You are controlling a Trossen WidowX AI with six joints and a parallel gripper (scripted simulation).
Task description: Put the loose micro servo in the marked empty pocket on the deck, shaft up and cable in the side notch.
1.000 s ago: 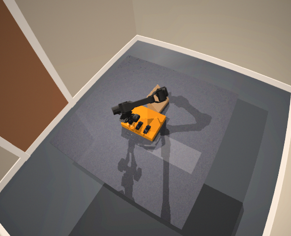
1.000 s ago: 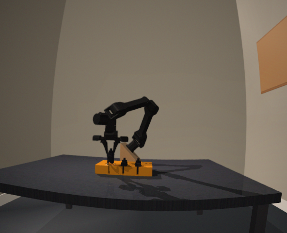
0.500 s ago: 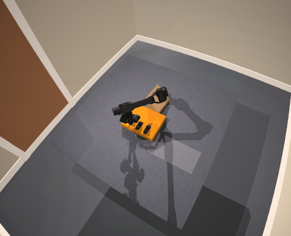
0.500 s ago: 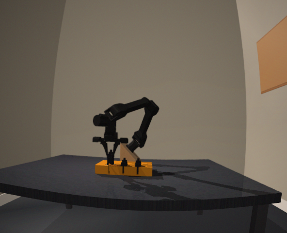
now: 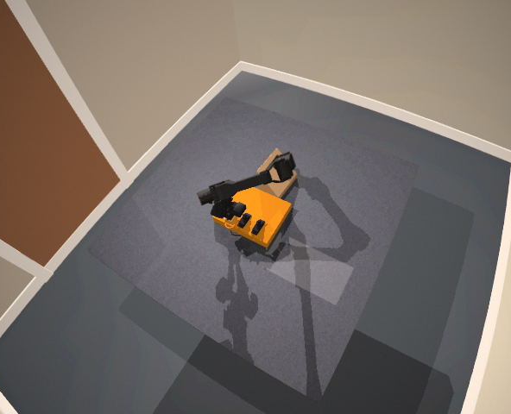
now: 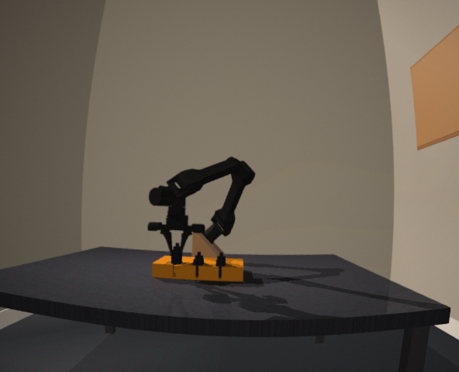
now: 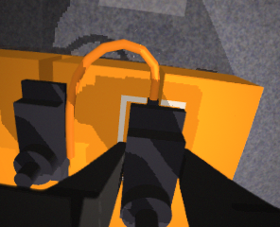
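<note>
Now: the orange deck 13 cm behind my gripper tip, 7 cm to the left of it and 6 cm below it.
</note>
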